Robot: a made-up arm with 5 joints.
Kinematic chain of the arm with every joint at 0, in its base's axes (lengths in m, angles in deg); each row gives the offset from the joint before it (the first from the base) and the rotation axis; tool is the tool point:
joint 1: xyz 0 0 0.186 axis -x
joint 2: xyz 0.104 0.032 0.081 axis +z
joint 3: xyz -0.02 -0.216 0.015 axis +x
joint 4: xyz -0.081 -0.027 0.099 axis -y
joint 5: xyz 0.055 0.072 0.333 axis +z
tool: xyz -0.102 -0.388 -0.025
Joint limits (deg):
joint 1: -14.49..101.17
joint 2: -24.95..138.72
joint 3: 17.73..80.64
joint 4: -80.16..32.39
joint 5: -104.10..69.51
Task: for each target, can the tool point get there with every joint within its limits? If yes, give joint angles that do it. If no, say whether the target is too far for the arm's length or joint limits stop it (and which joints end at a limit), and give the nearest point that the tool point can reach.
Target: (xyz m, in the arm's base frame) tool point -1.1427 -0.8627 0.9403
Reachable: no: too far | nearest point -0.4646 -0.4273 0.5596 | short by 0.891 m
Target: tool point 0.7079 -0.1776 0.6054
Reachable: yes | joints 23.65 64.36 28.59 -25.17 -8.92
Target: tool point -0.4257 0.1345 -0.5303
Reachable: no: joint limits stop it (at a limit: joint 2, joint 3, joint 5) | nearest point -0.0170 0.0886 -0.2856 | short by 0.479 m
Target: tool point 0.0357 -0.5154 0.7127
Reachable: yes | joints 37.75 11.75 55.04 -7.57 -18.20
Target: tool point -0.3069 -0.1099 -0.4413
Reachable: no: joint limits stop it (at a limit: joint 2, joint 3, joint 5) | nearest point -0.0220 -0.0813 -0.2783 | short by 0.329 m
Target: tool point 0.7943 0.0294 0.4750
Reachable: yes | joints 88.45 76.50 66.48 -25.20 -24.59
